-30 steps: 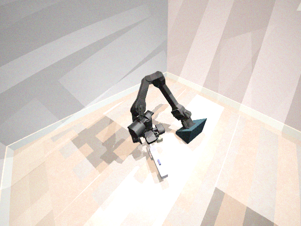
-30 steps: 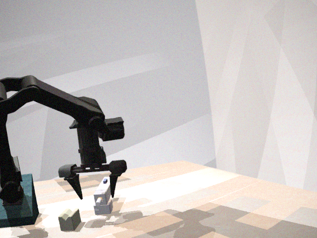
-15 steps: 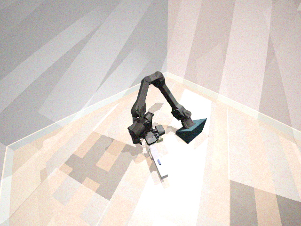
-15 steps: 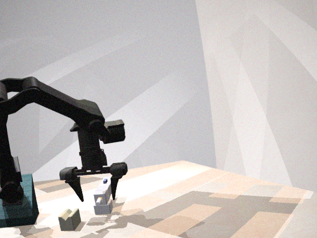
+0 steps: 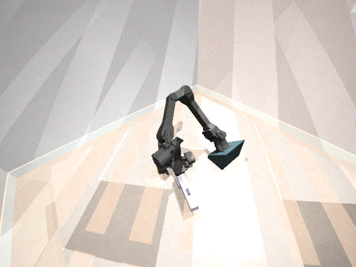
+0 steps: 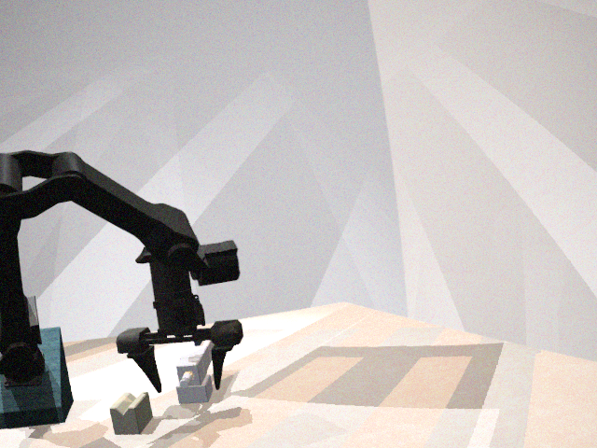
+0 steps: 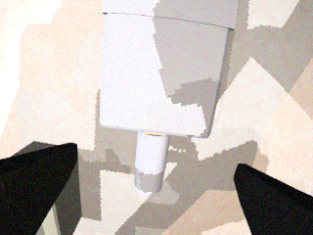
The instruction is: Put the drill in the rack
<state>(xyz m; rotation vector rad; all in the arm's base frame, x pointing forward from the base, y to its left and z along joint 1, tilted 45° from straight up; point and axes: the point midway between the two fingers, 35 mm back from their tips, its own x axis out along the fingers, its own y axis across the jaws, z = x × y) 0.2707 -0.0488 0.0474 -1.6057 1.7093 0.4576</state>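
My gripper tip is now 60 mm to the right of the drill, 20 mm below it and 10 mm short of it. From my gripper tip the other things lie so: v-shaped rack 90 mm behind, 30 mm to the right, 10 mm below; then bluish key 140 mm to the left, 30 mm ahead, 20 mm above; then housing block 110 mm to the left, 30 mm ahead, 10 mm above.
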